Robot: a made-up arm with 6 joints. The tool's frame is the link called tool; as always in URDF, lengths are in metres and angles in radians. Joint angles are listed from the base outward.
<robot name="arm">
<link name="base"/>
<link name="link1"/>
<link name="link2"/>
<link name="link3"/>
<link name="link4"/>
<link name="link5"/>
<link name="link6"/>
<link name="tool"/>
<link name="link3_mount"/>
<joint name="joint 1" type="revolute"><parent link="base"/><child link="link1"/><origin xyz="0.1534 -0.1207 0.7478" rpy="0 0 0"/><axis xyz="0 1 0"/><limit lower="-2.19" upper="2.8"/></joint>
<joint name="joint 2" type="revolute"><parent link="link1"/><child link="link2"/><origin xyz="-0.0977 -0.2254 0.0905" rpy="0 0 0"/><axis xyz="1 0 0"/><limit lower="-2.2" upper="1.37"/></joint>
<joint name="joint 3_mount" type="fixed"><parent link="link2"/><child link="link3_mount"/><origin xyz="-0.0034 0.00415 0.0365" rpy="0 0 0"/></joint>
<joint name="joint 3" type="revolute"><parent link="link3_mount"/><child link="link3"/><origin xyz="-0.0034 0.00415 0.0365" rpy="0 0 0"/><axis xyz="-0.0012 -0.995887 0.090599"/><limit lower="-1.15" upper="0.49"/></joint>
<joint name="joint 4" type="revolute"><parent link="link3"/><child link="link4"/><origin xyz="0.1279 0.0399 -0.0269" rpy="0 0 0"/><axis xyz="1 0 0"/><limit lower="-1.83" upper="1.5"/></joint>
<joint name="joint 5" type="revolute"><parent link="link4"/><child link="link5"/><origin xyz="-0.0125 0.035 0.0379" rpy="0 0 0"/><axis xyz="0.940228 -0.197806 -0.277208"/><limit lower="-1.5" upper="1.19"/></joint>
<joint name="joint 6" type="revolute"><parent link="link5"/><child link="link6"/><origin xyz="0.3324 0.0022 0.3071" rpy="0 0 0"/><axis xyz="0 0 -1"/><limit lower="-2.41" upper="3.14"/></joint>
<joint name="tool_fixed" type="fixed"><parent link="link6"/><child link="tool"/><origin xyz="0.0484 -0.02 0.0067" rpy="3.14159 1.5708 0"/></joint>
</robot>
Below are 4 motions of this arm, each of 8 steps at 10 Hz.
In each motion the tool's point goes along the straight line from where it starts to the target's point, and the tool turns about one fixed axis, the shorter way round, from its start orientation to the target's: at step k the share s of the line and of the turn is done. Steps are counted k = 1, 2, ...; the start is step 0. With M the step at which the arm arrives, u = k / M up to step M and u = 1 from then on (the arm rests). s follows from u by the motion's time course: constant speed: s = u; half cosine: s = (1 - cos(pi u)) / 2; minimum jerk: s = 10 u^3 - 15 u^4 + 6 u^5.
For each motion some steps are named. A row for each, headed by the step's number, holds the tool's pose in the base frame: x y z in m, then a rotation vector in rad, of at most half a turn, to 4 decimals.
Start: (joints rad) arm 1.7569 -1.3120 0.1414 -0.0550 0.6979 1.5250
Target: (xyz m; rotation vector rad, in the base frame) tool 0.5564 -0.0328 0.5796 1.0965 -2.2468 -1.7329
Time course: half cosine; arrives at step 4
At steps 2, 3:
2: 0.5174 -0.0284 0.5243 0.9290 -1.9736 -1.8973
3: 0.5450 -0.0315 0.5634 1.0476 -2.1678 -1.7856

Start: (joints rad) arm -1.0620 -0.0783 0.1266 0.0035 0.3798 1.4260
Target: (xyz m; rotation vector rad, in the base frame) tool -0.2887 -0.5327 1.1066 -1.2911 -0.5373 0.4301
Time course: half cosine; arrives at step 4
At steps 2, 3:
2: -0.2337 -0.4746 1.1656 -1.4318 -0.2735 0.4422
3: -0.2726 -0.5157 1.1239 -1.3340 -0.4610 0.4342

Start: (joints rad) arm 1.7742 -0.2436 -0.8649 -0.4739 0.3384 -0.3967
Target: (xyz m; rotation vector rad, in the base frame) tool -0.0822 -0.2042 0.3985 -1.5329 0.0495 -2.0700
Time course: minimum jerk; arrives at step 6
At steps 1, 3, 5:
1: 0.0576 -0.2838 0.2968 -1.4516 0.3016 -2.5001
3: -0.0097 -0.2455 0.3458 -1.4996 0.1755 -2.2944
5: -0.0771 -0.2071 0.3948 -1.5311 0.0581 -2.0860

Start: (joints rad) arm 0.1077 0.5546 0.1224 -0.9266 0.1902 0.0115
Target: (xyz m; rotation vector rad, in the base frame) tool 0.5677 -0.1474 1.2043 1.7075 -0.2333 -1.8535
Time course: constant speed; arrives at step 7
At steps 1, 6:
1: 0.5549 -0.2620 1.2578 2.1392 -0.3196 -2.0820
6: 0.5656 -0.1665 1.2132 1.7780 -0.2471 -1.8937

